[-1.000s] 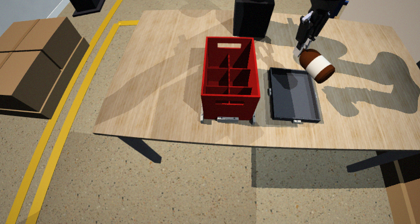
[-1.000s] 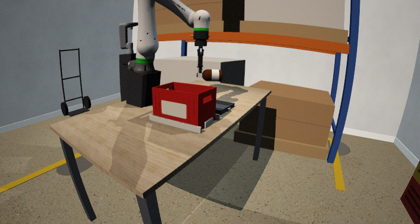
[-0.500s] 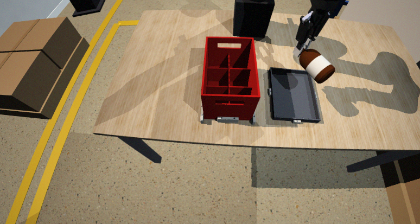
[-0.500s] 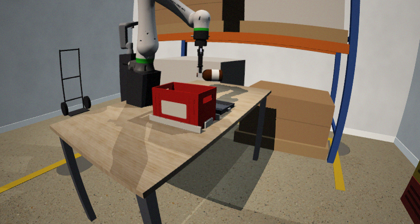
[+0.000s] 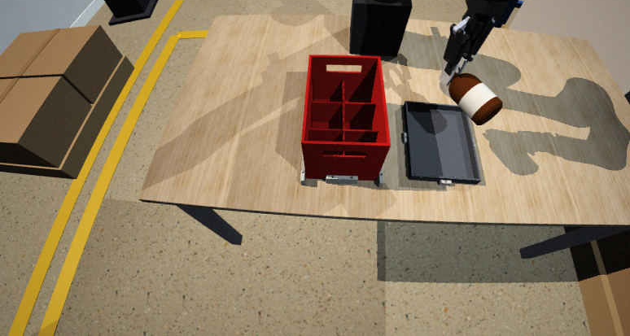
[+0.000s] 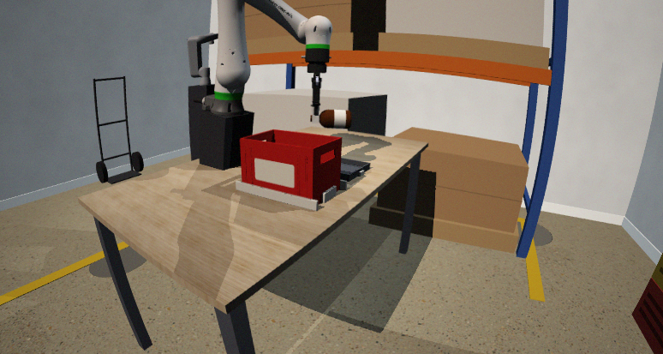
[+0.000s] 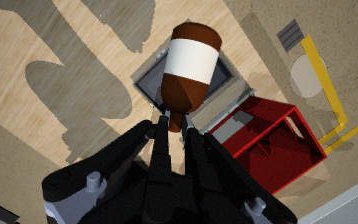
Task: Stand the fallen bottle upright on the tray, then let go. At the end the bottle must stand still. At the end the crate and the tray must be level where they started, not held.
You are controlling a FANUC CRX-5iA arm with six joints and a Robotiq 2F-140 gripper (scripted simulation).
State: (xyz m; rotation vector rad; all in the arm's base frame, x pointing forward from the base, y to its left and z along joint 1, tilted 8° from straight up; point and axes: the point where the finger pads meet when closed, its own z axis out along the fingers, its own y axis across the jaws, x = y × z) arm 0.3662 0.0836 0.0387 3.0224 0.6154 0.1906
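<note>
My hand is 50 mm short of the brown bottle, 20 mm to the right of it and 20 mm above it. From my hand the other things lie so: dark grey tray 70 mm ahead, 20 mm to the left, 210 mm below; red crate 10 mm ahead, 260 mm to the right, 140 mm below.
</note>
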